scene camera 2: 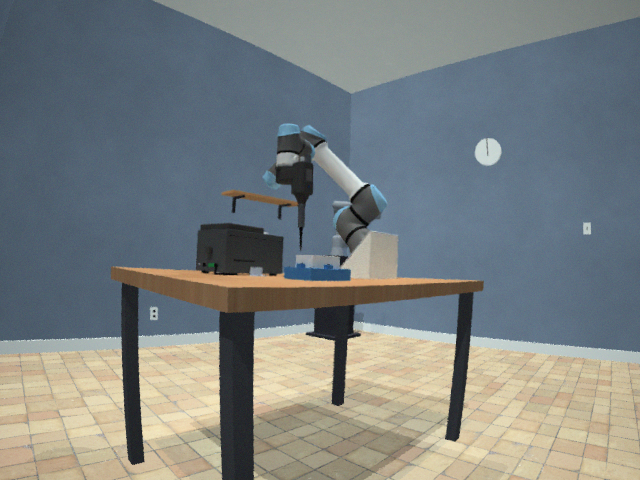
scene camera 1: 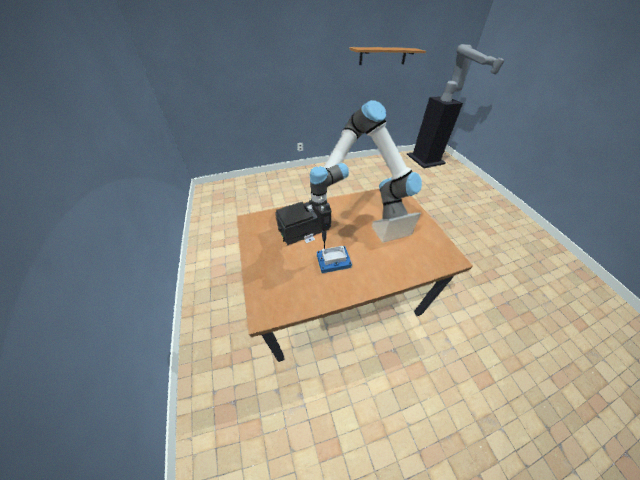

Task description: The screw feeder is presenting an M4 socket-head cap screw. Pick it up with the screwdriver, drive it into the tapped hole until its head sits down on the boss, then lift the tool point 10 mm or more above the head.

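My screwdriver (scene camera 1: 324,244) (scene camera 2: 300,245) points straight down. Its thin tip is over the left part of the blue fixture (scene camera 1: 336,267) (scene camera 2: 310,274), a small gap above the white open-topped part (scene camera 1: 334,257) (scene camera 2: 316,261) in scene camera 2. In scene camera 1 the tip meets the left rear corner of that part in the picture. The black screw feeder (scene camera 1: 297,222) (scene camera 2: 240,252) stands to the left. A screw at the tip, the tapped hole and the boss are too small to make out, so I cannot tell whether the bit carries a screw.
A small white card-like piece (scene camera 1: 309,239) (scene camera 2: 255,271) is in front of the feeder. A pale panel block (scene camera 1: 397,227) (scene camera 2: 382,255) stands to the right of the fixture, by the arm's base. All are on the wooden table (scene camera 1: 289,304) (scene camera 2: 289,297).
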